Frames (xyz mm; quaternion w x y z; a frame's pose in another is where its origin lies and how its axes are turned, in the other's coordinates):
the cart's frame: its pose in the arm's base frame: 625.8 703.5 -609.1 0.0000 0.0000 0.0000 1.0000
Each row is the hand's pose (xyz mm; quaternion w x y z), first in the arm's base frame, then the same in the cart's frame.
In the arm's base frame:
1: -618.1 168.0 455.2 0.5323 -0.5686 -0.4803 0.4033
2: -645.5 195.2 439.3 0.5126 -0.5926 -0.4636 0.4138
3: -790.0 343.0 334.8 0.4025 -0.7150 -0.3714 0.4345
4: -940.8 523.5 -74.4 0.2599 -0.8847 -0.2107 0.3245
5: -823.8 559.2 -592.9 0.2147 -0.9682 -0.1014 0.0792
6: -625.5 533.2 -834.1 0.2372 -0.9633 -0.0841 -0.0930
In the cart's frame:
1: 1243.9 535.5 1064.3 0.4033 -0.4803 0.5686 -0.5323
2: 1271.3 508.3 1048.4 0.4138 -0.4636 0.5926 -0.5126
3: 1415.8 360.5 943.9 0.4345 -0.3714 0.7150 -0.4025
4: 1566.6 180.0 534.7 0.3245 -0.2107 0.8847 -0.2599
5: 1449.6 144.3 16.2 0.0792 -0.1014 0.9682 -0.2147
6: 1251.3 170.3 -225.0 0.0930 0.0841 -0.9633 0.2372

